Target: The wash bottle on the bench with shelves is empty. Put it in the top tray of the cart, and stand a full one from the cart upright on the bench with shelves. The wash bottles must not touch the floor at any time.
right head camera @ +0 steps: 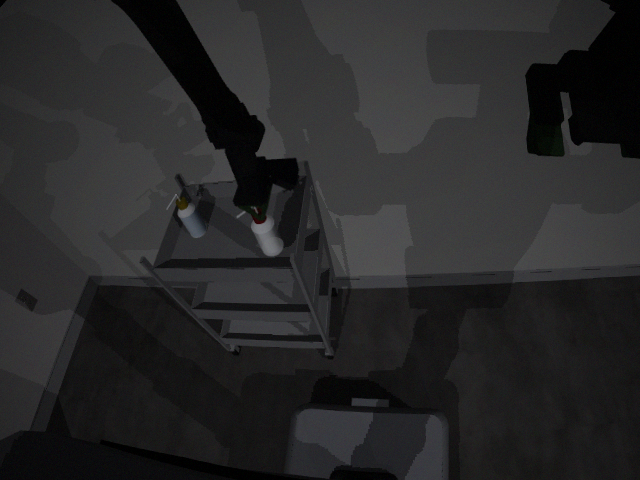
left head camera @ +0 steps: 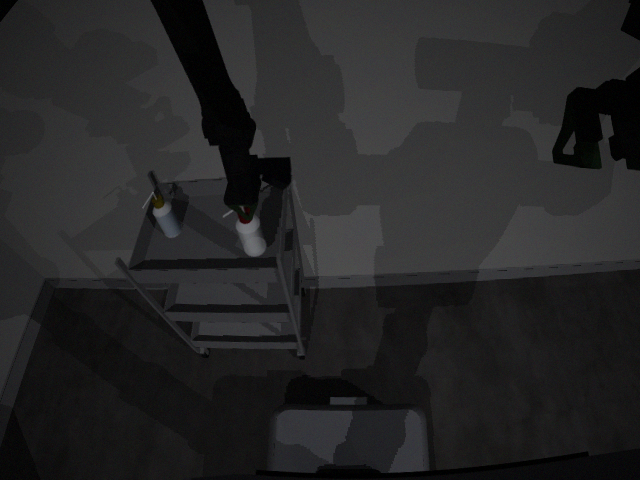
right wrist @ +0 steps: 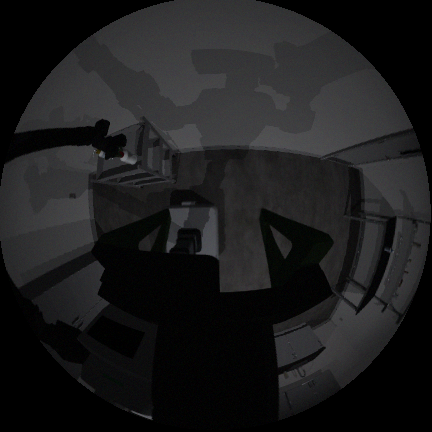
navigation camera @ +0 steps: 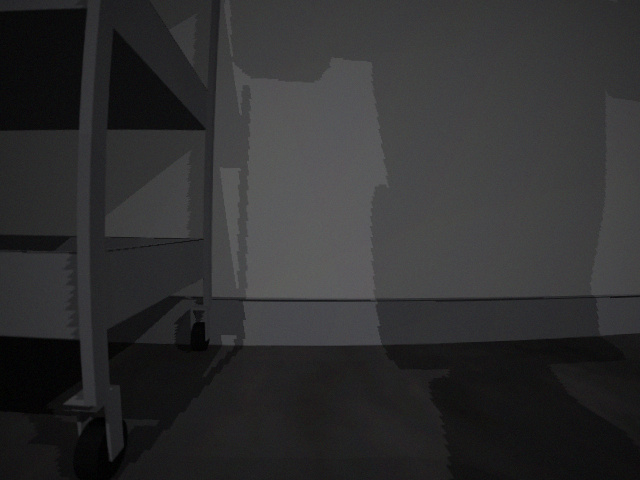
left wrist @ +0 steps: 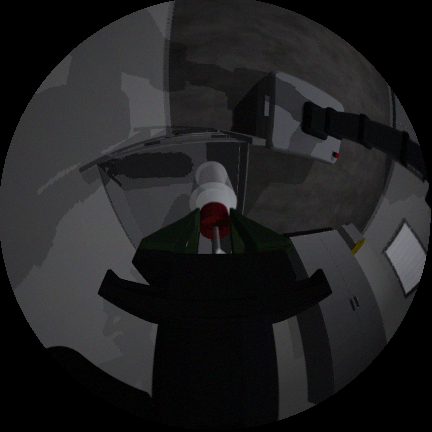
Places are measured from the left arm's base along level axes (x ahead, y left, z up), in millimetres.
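Pixels of known places: left gripper, fingertip midpoint: [right head camera: 263, 215] [left head camera: 249, 214] [right wrist: 121, 153] [left wrist: 214, 212]; right gripper, fingertip midpoint: [right head camera: 576, 147] [left head camera: 591, 159] [right wrist: 214, 213].
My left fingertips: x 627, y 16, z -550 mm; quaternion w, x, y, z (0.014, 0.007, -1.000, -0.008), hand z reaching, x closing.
Ahead of a thing's pixels: the offset from my left fingertips to its top centre. "pt": to the spot under its first point.
A white wash bottle @(3 mm back, 21 mm left, 39 mm up) [left head camera: 251, 237] [right head camera: 268, 238] [left wrist: 212, 181] [right wrist: 128, 158] with a red cap is near upright over the right part of the cart's top tray @(pt 71 mm back, 139 mm left, 154 mm down) [left head camera: 206, 274] [right head camera: 227, 273]; whether its base touches the tray is unclear. My left gripper [left head camera: 244, 210] [right head camera: 256, 210] [left wrist: 214, 212] is shut on its red cap. A bluish wash bottle @(102 mm ahead, 309 mm left, 24 mm down) [left head camera: 168, 221] [right head camera: 192, 222] with a yellow cap stands upright at the tray's left side. My right gripper [left head camera: 612, 162] [right head camera: 586, 153] [right wrist: 214, 213] is open and empty, far right of the cart. A bench with shelves [right wrist: 376, 280] shows at the right in the right wrist view.
The cart's post @(pt 69 mm back, 69 mm right, 625 mm down) [navigation camera: 93, 206] and wheel @(pt 68 mm back, 65 mm right, 822 mm down) [navigation camera: 99, 449] stand close at the left in the navigation view. A wall [left head camera: 346, 242] rises behind the cart. The grey robot base [left head camera: 351, 439] [right head camera: 369, 439] is in front. A grey cabinet [left wrist: 332, 280] shows in the left wrist view.
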